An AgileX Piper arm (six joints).
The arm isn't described. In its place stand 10 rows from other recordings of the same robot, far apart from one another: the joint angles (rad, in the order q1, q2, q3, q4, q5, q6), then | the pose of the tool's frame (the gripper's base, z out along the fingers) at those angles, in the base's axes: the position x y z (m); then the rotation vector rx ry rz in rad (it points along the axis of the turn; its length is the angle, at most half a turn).
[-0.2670, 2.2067, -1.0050, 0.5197, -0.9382, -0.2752] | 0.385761, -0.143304, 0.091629, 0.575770, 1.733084, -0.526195
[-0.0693, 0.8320, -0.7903, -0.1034, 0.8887, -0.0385] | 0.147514, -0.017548, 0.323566, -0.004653, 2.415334, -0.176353
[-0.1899, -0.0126, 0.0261, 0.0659, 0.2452, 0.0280] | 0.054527, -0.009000, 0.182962, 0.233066, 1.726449, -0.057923
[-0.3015, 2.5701, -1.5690, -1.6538, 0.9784, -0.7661] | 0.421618, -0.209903, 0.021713, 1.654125, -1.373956, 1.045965
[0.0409, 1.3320, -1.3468, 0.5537, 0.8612, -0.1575] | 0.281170, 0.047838, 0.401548, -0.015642, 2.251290, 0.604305
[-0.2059, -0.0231, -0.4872, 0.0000, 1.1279, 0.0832] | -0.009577, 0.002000, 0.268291, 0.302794, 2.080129, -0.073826
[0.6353, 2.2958, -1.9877, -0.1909, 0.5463, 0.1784] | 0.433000, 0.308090, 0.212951, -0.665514, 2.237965, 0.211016
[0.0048, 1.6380, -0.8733, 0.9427, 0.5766, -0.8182] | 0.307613, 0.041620, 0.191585, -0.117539, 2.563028, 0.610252
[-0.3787, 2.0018, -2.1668, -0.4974, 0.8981, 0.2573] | 0.415703, -0.201961, 0.400880, 0.558262, 2.108337, -0.668927
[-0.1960, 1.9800, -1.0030, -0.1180, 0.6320, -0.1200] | 0.319980, -0.069984, 0.095088, -0.027206, 3.102086, -0.122309
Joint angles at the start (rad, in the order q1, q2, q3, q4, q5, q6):
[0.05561, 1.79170, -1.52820, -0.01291, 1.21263, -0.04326]
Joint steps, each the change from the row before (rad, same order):
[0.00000, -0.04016, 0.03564, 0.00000, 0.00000, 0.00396]
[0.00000, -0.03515, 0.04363, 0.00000, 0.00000, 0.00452]
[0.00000, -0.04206, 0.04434, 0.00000, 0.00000, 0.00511]
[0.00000, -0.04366, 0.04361, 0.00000, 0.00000, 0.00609]
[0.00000, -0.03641, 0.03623, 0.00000, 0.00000, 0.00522]
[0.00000, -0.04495, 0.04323, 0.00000, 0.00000, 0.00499]
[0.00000, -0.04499, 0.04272, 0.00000, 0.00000, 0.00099]
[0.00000, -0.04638, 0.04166, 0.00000, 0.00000, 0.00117]
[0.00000, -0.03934, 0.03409, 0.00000, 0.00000, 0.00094]
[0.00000, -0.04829, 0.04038, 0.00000, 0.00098, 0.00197]
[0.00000, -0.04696, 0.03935, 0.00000, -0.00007, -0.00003]
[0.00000, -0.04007, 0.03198, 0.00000, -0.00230, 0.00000]
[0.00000, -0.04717, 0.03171, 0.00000, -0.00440, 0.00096]
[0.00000, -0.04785, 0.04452, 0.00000, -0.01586, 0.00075]
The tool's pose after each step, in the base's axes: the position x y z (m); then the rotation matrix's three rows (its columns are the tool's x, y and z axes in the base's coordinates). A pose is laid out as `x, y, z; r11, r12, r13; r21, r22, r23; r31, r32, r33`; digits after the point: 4 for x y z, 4 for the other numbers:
0.3559, 0.0187, 0.2832; -0.9779, -0.0963, 0.1857; -0.0983, 0.9952, -0.0018; -0.1846, -0.0200, -0.9826
0.3454, 0.0181, 0.2839; -0.9798, -0.0920, 0.1774; -0.0939, 0.9956, -0.0022; -0.1764, -0.0188, -0.9841
0.3336, 0.0175, 0.2864; -0.9807, -0.0870, 0.1751; -0.0888, 0.9960, -0.0024; -0.1742, -0.0179, -0.9845
0.3215, 0.0168, 0.2891; -0.9812, -0.0811, 0.1752; -0.0828, 0.9966, -0.0024; -0.1744, -0.0168, -0.9845
0.3113, 0.0162, 0.2910; -0.9816, -0.0759, 0.1754; -0.0776, 0.9970, -0.0023; -0.1747, -0.0159, -0.9845
0.2988, 0.0155, 0.2932; -0.9816, -0.0710, 0.1771; -0.0726, 0.9974, -0.0023; -0.1764, -0.0151, -0.9842
0.2863, 0.0148, 0.2950; -0.9813, -0.0700, 0.1793; -0.0716, 0.9974, -0.0021; -0.1787, -0.0149, -0.9838
0.2737, 0.0141, 0.2968; -0.9805, -0.0688, 0.1839; -0.0703, 0.9975, -0.0019; -0.1833, -0.0148, -0.9829
0.2631, 0.0135, 0.2983; -0.9796, -0.0678, 0.1891; -0.0694, 0.9976, -0.0016; -0.1885, -0.0147, -0.9820
0.2501, 0.0128, 0.2998; -0.9784, -0.0658, 0.1959; -0.0673, 0.9977, -0.0012; -0.1953, -0.0144, -0.9806
0.2376, 0.0121, 0.3007; -0.9769, -0.0657, 0.2034; -0.0672, 0.9977, -0.0008; -0.2029, -0.0144, -0.9791
0.2274, 0.0116, 0.3014; -0.9747, -0.0656, 0.2135; -0.0672, 0.9977, -0.0002; -0.2130, -0.0145, -0.9769
0.2161, 0.0109, 0.3034; -0.9704, -0.0644, 0.2329; -0.0660, 0.9978, 0.0009; -0.2324, -0.0145, -0.9725
0.2045, 0.0103, 0.3016; -0.9658, -0.0636, 0.2514; -0.0652, 0.9979, 0.0020; -0.2510, -0.0145, -0.9679

